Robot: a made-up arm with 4 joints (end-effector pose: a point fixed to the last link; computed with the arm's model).
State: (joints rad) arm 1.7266 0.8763 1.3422 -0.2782
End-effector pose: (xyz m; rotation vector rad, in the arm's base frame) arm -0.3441 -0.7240 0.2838 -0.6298 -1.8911 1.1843
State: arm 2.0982 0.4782 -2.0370 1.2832
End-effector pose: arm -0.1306 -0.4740 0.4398 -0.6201 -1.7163 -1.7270
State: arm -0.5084 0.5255 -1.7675 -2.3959
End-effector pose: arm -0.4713 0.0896 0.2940 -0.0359 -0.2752 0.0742
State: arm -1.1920 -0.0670 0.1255 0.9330
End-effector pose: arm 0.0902 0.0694 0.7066 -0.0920 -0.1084 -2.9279
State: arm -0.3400 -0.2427 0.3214 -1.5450
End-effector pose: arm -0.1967 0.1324 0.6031 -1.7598 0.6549 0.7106
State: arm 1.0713 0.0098 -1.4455 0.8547
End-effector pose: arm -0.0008 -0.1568 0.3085 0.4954 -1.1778 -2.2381
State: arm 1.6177 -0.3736 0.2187 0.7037
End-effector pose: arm 0.1346 -0.1835 0.2482 -0.4072 3.0616 0.4136
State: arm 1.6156 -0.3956 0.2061 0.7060
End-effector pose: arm 0.1352 -0.1708 0.2502 -0.4424 3.0561 0.4432
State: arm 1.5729 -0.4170 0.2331 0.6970
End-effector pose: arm 0.1377 -0.1499 0.2531 -0.4689 3.0255 0.4809
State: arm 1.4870 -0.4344 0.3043 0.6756
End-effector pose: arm 0.1424 -0.1224 0.2589 -0.4752 2.9693 0.5218
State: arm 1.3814 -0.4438 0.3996 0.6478
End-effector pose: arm 0.1482 -0.0962 0.2674 -0.4548 2.9065 0.5545
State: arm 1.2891 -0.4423 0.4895 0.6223
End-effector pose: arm 0.1532 -0.0794 0.2745 -0.4150 2.8600 0.5690
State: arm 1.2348 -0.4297 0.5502 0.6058
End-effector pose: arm 0.1559 -0.0759 0.2757 -0.3719 2.8418 0.5624
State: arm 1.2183 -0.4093 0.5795 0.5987
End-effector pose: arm 0.1563 -0.0832 0.2710 -0.3347 2.8467 0.5395
